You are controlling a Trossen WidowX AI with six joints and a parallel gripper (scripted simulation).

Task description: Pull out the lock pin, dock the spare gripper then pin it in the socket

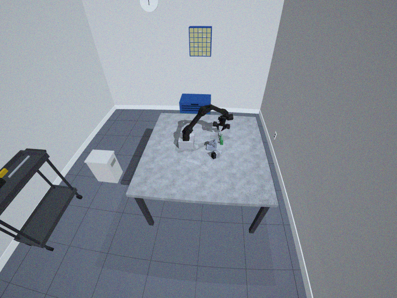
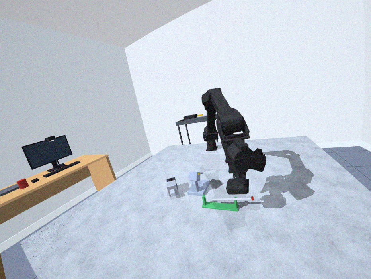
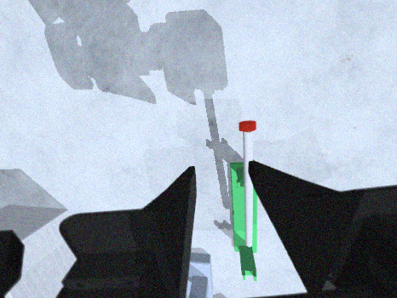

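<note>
The green cradle lies 90 mm to the right of my gripper tip, 50 mm below it and 20 mm ahead of it. Also, from my gripper tip: spare gripper (330 mm to the right, 60 mm behind, 40 mm below); mount (210 mm to the right, 90 mm behind, 20 mm below).
</note>
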